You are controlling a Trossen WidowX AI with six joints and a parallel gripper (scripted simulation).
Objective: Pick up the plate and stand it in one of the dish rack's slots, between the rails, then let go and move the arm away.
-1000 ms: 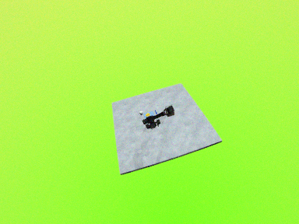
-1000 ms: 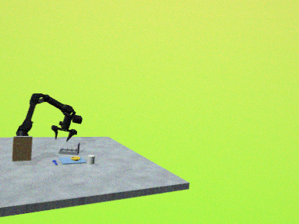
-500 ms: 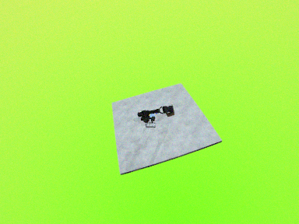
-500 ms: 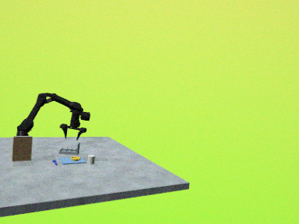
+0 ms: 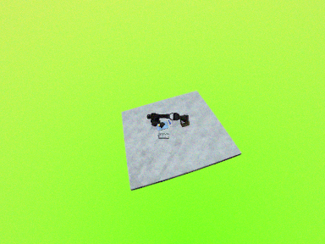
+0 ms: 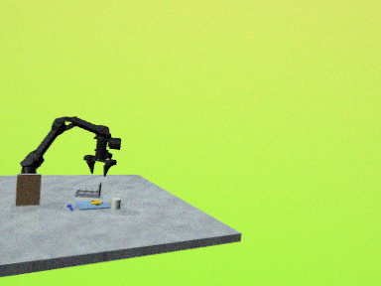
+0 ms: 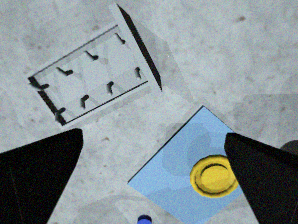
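My gripper tip is 40 mm past the yellow plate, 130 mm to the left of it and 120 mm above it. Round my gripper tip: blue mat: 60 mm behind, 120 mm to the right, 130 mm below; then white cup: 40 mm ahead, 200 mm to the right, 110 mm below; then dish rack: 30 mm behind, 60 mm to the left, 110 mm below.
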